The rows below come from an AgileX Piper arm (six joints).
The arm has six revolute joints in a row. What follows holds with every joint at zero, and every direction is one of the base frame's. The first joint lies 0.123 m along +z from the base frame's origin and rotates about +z. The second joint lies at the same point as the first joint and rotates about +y. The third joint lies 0.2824 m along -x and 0.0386 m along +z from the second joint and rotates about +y. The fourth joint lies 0.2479 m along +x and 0.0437 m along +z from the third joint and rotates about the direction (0.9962, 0, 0.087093). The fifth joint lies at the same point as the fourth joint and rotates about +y. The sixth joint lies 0.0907 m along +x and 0.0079 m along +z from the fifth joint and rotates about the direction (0.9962, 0, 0.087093). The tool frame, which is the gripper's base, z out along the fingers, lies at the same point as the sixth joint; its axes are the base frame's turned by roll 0, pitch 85.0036 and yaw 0 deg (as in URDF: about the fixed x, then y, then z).
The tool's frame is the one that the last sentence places.
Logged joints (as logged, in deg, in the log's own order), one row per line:
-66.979, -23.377, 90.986, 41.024, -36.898, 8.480
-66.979, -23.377, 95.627, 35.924, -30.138, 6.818
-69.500, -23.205, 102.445, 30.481, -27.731, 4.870
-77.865, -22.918, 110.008, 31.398, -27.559, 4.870
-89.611, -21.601, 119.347, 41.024, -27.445, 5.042
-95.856, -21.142, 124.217, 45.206, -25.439, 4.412
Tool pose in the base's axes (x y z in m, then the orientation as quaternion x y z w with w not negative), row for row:
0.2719, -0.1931, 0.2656, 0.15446, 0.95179, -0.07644, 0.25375
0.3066, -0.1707, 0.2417, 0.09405, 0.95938, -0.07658, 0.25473
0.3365, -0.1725, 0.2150, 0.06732, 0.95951, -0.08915, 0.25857
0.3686, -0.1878, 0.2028, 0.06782, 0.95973, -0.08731, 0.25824
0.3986, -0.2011, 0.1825, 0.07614, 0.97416, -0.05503, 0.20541
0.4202, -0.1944, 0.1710, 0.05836, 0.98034, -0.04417, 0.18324
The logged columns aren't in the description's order. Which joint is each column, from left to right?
Columns, left to right: joint 3, joint 6, joint 2, joint 5, joint 1, joint 4.
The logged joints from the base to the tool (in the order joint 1, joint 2, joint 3, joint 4, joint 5, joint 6), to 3 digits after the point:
-36.898, 90.986, -66.979, 8.480, 41.024, -23.377
-30.138, 95.627, -66.979, 6.818, 35.924, -23.377
-27.731, 102.445, -69.500, 4.870, 30.481, -23.205
-27.559, 110.008, -77.865, 4.870, 31.398, -22.918
-27.445, 119.347, -89.611, 5.042, 41.024, -21.601
-25.439, 124.217, -95.856, 4.412, 45.206, -21.142

